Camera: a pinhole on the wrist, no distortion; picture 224 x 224 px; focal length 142.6 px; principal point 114.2 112.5 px. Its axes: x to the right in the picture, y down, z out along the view. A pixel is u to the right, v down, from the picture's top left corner.
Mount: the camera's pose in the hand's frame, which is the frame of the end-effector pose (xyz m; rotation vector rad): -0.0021 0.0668 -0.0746 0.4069 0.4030 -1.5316
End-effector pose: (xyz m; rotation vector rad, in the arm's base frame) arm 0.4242 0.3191 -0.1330 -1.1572 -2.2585 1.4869
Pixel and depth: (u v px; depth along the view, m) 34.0 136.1 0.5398
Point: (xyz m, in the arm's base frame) 0.1006 0.0148 -0.4662
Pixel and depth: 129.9 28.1 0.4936
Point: 0.3326 -0.1550 -0.0268
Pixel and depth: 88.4 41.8 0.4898
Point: 0.3255 -0.1436 -0.1774
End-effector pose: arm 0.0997 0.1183 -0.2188 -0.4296 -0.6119 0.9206
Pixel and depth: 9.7 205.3 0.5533
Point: -0.2228 0.5473 0.2602
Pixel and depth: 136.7 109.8 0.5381
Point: 0.0284 -0.0106 0.2011
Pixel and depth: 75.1 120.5 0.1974
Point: 0.0128 0.1448 -0.1327
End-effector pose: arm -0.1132 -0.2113 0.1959 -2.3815 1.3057 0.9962
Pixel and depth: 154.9 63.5 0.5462
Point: -0.0507 0.2686 0.0510
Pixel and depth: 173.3 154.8 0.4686
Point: 0.1028 0.0107 -0.1043
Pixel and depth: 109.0 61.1 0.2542
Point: -0.1736 -0.0448 0.1428
